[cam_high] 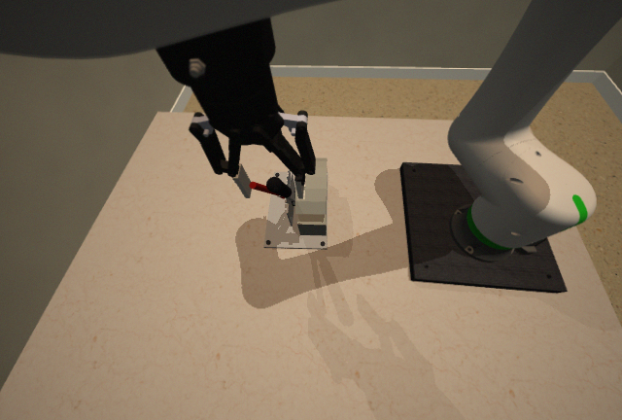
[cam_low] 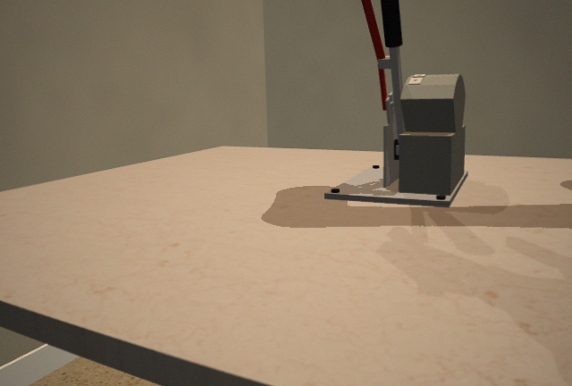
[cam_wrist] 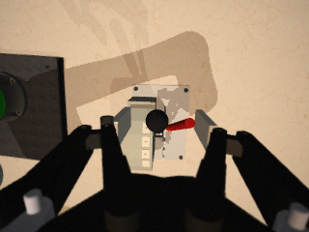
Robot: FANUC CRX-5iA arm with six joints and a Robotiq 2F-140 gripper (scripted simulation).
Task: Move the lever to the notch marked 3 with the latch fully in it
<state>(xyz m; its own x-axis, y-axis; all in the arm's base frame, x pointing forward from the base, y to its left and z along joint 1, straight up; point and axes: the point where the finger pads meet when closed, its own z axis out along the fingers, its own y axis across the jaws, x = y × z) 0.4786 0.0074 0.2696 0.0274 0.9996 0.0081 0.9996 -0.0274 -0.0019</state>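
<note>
The red bar is 10 mm ahead of my hand, 50 mm to the right of it and 120 mm below it.
</note>
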